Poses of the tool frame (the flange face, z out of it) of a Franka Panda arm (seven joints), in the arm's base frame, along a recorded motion.
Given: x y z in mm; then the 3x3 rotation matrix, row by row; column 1 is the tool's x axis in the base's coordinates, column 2 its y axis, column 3 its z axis. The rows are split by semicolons.
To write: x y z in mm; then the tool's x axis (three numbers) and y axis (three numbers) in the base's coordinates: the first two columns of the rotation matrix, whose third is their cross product. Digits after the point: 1 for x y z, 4 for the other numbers.
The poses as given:
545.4, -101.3, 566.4; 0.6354, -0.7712, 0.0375; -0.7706, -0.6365, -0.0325; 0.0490, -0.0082, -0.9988
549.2, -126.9, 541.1; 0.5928, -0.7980, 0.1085; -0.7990, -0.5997, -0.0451; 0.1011, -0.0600, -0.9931
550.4, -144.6, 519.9; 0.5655, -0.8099, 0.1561; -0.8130, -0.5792, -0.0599; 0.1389, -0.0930, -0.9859
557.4, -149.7, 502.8; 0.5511, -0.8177, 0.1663; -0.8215, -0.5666, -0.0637; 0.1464, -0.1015, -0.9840
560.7, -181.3, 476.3; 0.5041, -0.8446, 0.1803; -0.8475, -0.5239, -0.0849; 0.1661, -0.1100, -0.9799
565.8, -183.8, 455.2; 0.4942, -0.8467, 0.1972; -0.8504, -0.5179, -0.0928; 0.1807, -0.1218, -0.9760
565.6, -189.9, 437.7; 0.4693, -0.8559, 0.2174; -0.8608, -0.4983, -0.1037; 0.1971, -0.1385, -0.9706
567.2, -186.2, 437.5; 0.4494, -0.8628, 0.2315; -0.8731, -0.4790, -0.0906; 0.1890, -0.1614, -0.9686
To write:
545.4, -101.3, 566.4, 0.6354, -0.7706, 0.0490, -0.7712, -0.6365, -0.0082
549.2, -126.9, 541.1, 0.5928, -0.7990, 0.1011, -0.7980, -0.5997, -0.0600
550.4, -144.6, 519.9, 0.5655, -0.8130, 0.1389, -0.8099, -0.5792, -0.0930
557.4, -149.7, 502.8, 0.5511, -0.8215, 0.1464, -0.8177, -0.5666, -0.1015
560.7, -181.3, 476.3, 0.5041, -0.8475, 0.1661, -0.8446, -0.5239, -0.1100
565.8, -183.8, 455.2, 0.4942, -0.8504, 0.1807, -0.8467, -0.5179, -0.1218
565.6, -189.9, 437.7, 0.4693, -0.8608, 0.1971, -0.8559, -0.4983, -0.1385
567.2, -186.2, 437.5, 0.4494, -0.8731, 0.1890, -0.8628, -0.4790, -0.1614

